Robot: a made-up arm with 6 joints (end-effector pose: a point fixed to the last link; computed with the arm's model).
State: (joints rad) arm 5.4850 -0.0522 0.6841 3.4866 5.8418 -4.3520
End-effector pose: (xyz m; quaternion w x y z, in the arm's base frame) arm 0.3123 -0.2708 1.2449 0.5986 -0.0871 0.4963 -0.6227
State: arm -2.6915 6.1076 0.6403 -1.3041 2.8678 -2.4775
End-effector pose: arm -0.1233 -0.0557 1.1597 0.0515 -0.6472 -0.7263 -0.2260
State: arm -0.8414 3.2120 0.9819 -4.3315 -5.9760 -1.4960
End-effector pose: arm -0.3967 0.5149 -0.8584 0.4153 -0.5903 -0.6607 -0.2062
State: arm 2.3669 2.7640 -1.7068 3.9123 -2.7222 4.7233
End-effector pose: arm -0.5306 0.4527 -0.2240 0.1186 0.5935 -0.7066 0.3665
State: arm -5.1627 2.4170 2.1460 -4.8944 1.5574 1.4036
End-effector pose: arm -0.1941 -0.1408 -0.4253 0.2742 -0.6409 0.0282 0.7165
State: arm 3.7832 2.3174 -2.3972 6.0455 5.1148 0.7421
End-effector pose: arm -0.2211 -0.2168 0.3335 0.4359 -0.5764 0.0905 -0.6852
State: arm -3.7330 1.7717 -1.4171 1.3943 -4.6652 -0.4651
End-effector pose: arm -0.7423 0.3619 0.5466 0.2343 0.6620 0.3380 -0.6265
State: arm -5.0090 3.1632 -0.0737 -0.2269 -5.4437 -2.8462
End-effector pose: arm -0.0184 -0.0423 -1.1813 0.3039 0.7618 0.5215 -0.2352
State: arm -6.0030 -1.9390 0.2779 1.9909 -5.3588 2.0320
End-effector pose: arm -1.2046 -0.2535 -0.2070 0.0062 0.6671 -0.4943 -0.5574
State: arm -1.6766 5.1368 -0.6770 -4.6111 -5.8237 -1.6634
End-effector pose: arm 0.1914 1.2111 0.1707 0.2558 -0.6774 -0.4181 -0.5485
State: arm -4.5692 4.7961 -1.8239 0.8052 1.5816 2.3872
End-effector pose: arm -0.0077 -0.5687 -0.4638 0.0087 0.4681 0.5779 -0.6685
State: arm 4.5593 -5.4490 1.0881 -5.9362 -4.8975 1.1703
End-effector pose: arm -0.1021 -1.0056 0.2072 0.0332 -0.9797 -0.0757 -0.1825
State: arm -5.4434 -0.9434 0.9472 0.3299 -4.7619 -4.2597
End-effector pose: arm -0.3033 -0.2612 1.0733 0.0191 -0.2864 -0.6285 -0.7229
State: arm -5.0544 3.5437 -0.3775 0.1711 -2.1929 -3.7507
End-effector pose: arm -0.0661 -0.1617 -1.0148 0.1957 -0.3130 -0.3473 -0.8621
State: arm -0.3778 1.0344 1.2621 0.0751 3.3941 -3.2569
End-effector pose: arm 0.8669 -0.3234 0.0796 0.2643 -0.2918 0.0188 0.9190
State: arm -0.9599 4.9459 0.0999 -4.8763 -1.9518 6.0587
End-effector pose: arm -0.7063 0.8952 0.4166 0.3232 -0.0630 -0.7927 0.5130
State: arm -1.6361 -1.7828 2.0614 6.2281 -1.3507 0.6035
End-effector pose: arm 0.0588 0.5003 0.6094 0.7381 -0.4682 -0.2045 -0.4407
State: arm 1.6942 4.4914 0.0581 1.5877 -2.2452 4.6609
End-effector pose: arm 0.1919 -1.1214 -0.1200 0.3096 -0.6224 -0.2356 -0.6792
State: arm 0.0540 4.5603 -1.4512 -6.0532 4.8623 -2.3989
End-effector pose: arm -0.4845 -0.0264 -0.6151 0.1884 -0.6691 0.3336 -0.6368
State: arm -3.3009 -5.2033 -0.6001 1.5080 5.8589 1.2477
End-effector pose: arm -0.8390 0.1526 1.0071 0.9041 -0.1780 -0.2411 -0.3046
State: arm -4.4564 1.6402 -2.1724 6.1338 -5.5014 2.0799
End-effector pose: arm -0.0899 0.2996 0.6790 0.3145 -0.0609 -0.1174 -0.9400
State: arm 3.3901 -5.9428 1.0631 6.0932 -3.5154 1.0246
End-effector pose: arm -0.7002 -0.1927 0.7238 0.3506 -0.7794 0.3832 -0.3504
